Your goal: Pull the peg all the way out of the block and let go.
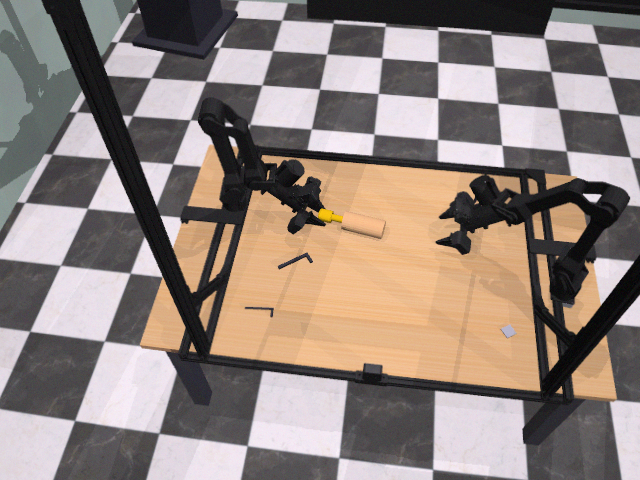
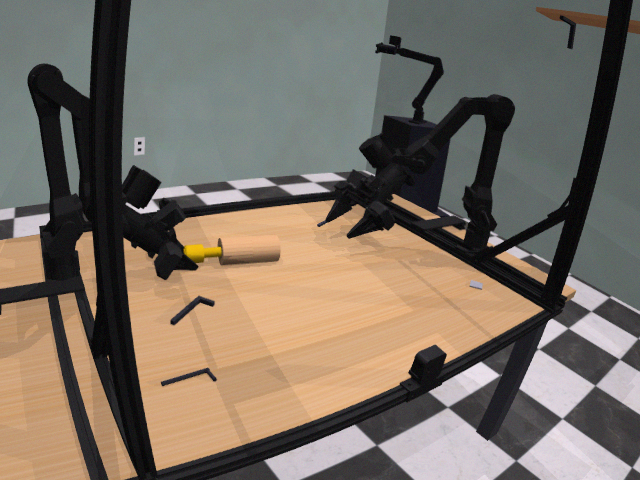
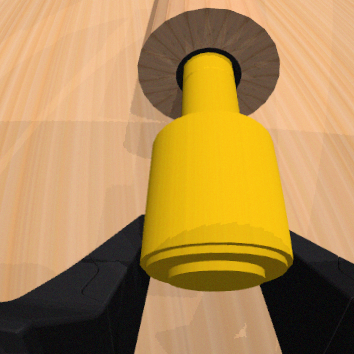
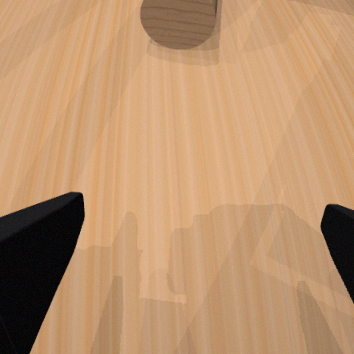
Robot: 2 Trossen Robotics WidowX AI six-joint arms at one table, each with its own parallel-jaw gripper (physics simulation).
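Places are measured from the left arm's base along level axes (x ahead, y left, z up), in centimetres.
Pixels of known places: left gripper, fingertip midpoint: [image 1: 327, 220] [image 2: 195, 264] [image 3: 202, 227]; right gripper, fingertip midpoint: [image 1: 437, 230] [image 2: 336, 228] [image 4: 207, 211]; left arm's base, link origin: [image 1: 234, 205] [image 2: 62, 275]; right arm's base, link origin: [image 1: 562, 292] [image 2: 475, 245].
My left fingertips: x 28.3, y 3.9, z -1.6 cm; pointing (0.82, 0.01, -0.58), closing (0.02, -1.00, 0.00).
For each thing: its top centre in the pictures, then the offset to it from my left fingertips.
- yellow peg, top centre: [image 3: 216, 56] [image 2: 214, 244] [image 1: 339, 215] dx +3.9, dy -0.1, dz +4.2 cm
- block, top centre: [image 2: 249, 237] [image 1: 364, 219] dx +11.3, dy -0.2, dz +5.2 cm
- small grey tile, top centre: [image 2: 476, 284] [image 1: 508, 331] dx +56.8, dy -21.1, dz -0.1 cm
The yellow peg [image 1: 325, 215] [image 2: 194, 253] [image 3: 215, 185] has a thick head and a thinner shaft. The shaft enters the dark hole in the end of the block [image 1: 363, 225] [image 2: 250, 249] [image 3: 156, 65] [image 4: 177, 25], a light wooden cylinder lying on the table. The shaft's inner end is hidden in the block. My left gripper [image 1: 324, 215] [image 2: 190, 256] [image 3: 202, 227] is shut on the peg's head, one finger on each side. My right gripper [image 1: 438, 229] [image 2: 333, 230] [image 4: 207, 211] is open and empty, above the table to the right of the block and apart from it.
Two dark L-shaped keys lie nearer the front left: one key [image 1: 293, 260] [image 2: 186, 310] near the left gripper, another key [image 1: 258, 308] [image 2: 185, 376] farther forward. A small grey tile [image 1: 508, 331] [image 2: 475, 284] lies at the right. Black frame rails and posts border the table.
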